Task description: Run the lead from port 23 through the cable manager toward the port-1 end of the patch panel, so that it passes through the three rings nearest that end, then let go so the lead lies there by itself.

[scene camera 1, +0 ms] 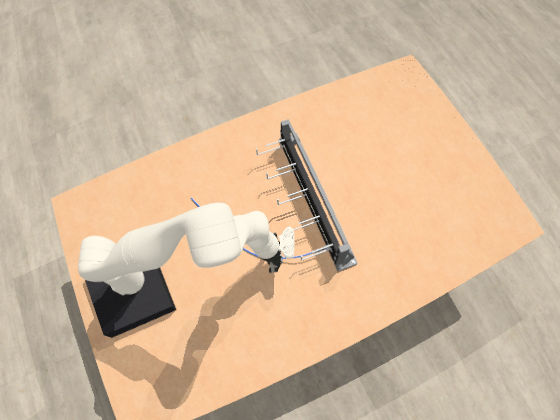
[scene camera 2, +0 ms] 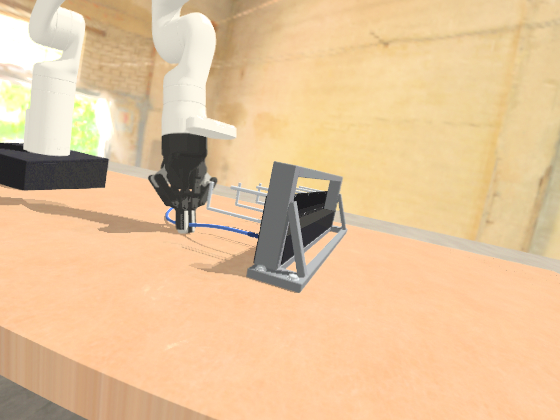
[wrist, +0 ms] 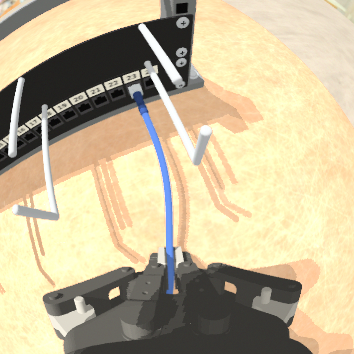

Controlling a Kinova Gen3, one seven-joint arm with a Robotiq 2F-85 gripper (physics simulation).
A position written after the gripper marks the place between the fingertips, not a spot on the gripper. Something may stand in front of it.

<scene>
In view: the gripper point(scene camera 2: 186, 233) and a black patch panel point(wrist: 112, 105).
The gripper is seen too in the wrist view point(wrist: 169, 256).
</scene>
